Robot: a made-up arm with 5 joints. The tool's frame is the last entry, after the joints.
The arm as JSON. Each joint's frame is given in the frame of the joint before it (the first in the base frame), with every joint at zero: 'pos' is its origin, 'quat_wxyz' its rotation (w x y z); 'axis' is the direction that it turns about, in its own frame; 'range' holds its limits. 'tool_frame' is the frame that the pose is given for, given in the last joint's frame.
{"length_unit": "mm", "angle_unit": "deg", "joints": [
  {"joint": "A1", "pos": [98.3, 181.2, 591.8], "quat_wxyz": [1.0, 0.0, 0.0, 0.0], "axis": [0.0, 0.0, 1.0], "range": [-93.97, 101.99]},
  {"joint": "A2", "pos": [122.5, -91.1, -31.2], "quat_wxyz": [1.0, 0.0, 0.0, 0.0], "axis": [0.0, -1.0, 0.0], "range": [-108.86, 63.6]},
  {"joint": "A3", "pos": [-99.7, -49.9, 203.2], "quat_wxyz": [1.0, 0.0, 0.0, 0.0], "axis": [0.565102, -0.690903, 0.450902], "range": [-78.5, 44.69]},
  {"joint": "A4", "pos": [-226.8, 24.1, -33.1], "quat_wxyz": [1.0, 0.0, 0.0, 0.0], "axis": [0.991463, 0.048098, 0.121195], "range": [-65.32, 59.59]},
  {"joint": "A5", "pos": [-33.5, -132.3, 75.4], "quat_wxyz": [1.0, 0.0, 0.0, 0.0], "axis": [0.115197, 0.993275, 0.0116], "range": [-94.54, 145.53]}
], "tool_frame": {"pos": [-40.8, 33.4, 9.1], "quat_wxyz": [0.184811, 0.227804, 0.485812, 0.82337]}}
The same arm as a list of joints. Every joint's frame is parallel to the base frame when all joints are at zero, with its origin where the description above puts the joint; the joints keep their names.
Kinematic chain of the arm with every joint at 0, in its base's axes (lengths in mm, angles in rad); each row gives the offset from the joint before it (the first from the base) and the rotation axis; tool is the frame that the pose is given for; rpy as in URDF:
A1: xyz 98.3 181.2 591.8 axis +z
A2: xyz 122.5 -91.1 -31.2 axis -y
A3: xyz -99.7 -49.9 203.2 axis 0.565102 -0.690903 0.450902
A4: xyz -226.8 24.1 -33.1 axis 0.991463 0.048098 0.121195
A5: xyz -33.5 -132.3 75.4 axis 0.115197 0.993275 0.0116
tool: xyz -40.8 33.4 9.1 rpy 1.1235 -0.1968 2.5759
Joint limits (rad, base to tool): -1.6401..1.7801 -1.9000..1.1100 -1.3701..0.7800 -1.1400..1.0400 -1.6500..2.5400

